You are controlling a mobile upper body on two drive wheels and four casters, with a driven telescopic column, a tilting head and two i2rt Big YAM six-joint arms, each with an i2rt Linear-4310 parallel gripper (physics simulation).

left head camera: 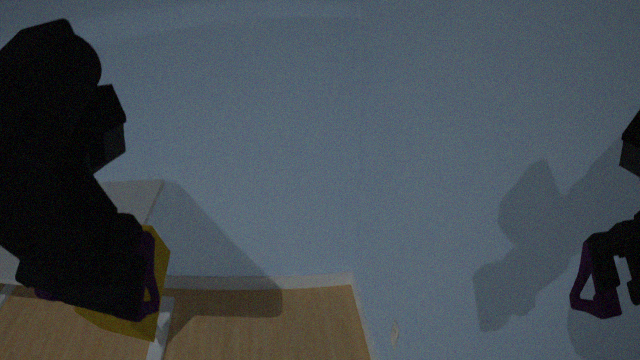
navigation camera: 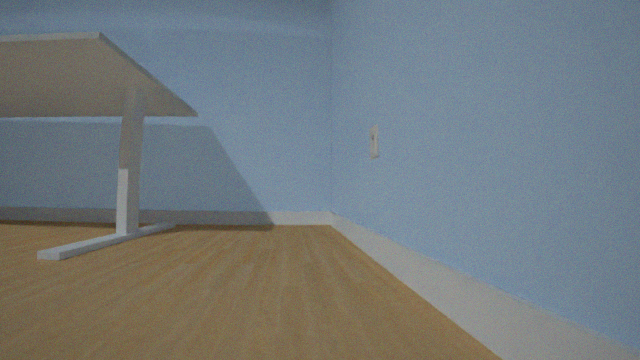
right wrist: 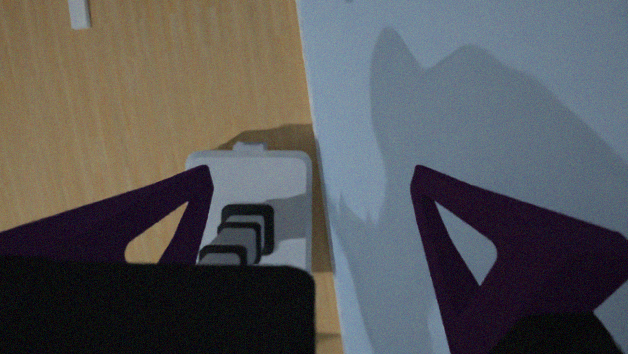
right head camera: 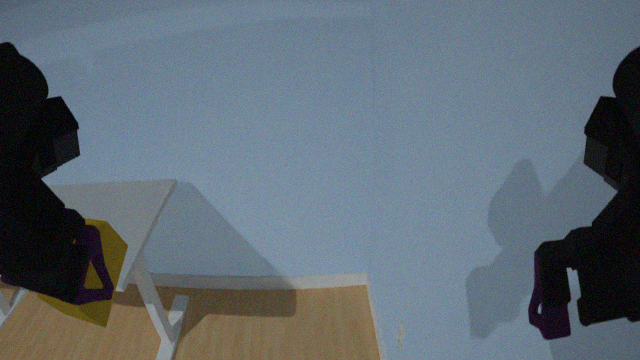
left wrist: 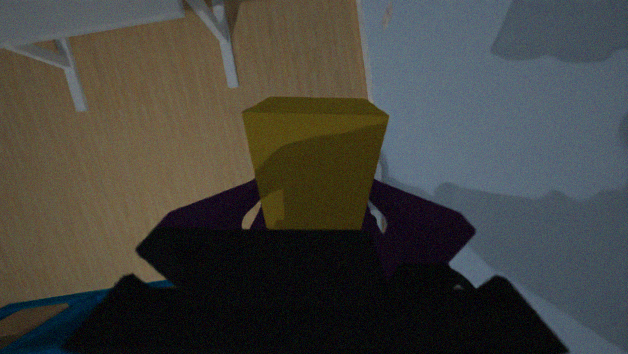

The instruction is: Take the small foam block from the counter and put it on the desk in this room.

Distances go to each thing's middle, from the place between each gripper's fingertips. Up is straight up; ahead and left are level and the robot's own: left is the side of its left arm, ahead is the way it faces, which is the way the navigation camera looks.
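The yellow foam block (right head camera: 114,248) is what I look at, and my left hand is 20 mm below it.
My right hand is 10 mm short of the block, 450 mm to the right of it and 20 mm below it. Going by its middle, the block is nearer to my left hand than to my right hand.
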